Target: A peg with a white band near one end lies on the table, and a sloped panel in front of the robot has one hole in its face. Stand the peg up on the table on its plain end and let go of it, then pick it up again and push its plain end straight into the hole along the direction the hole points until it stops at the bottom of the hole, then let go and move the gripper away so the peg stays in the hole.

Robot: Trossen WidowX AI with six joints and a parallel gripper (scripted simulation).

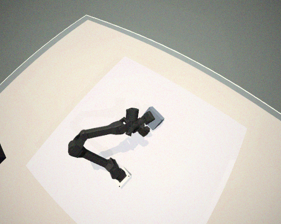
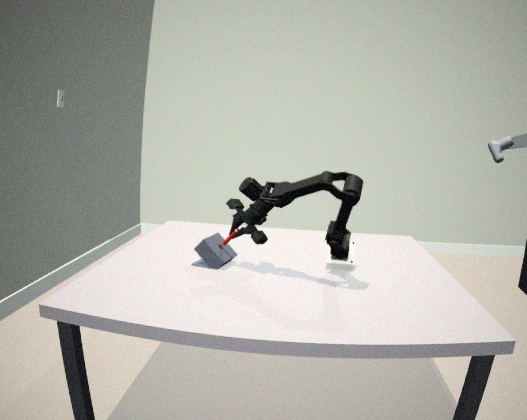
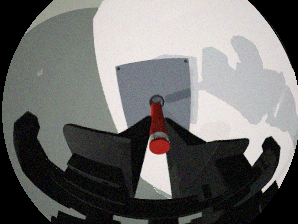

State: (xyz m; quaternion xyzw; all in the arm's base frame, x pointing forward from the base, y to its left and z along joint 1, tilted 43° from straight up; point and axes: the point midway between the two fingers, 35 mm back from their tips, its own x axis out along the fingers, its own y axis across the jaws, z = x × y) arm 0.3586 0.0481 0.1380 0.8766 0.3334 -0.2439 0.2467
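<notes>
Now: gripper tip 60 mm short of the grey sloped panel, 60 mm above it and 10 mm to the left of it. Round my gripper tip: red peg: 10 mm behind, 10 mm above.
</notes>
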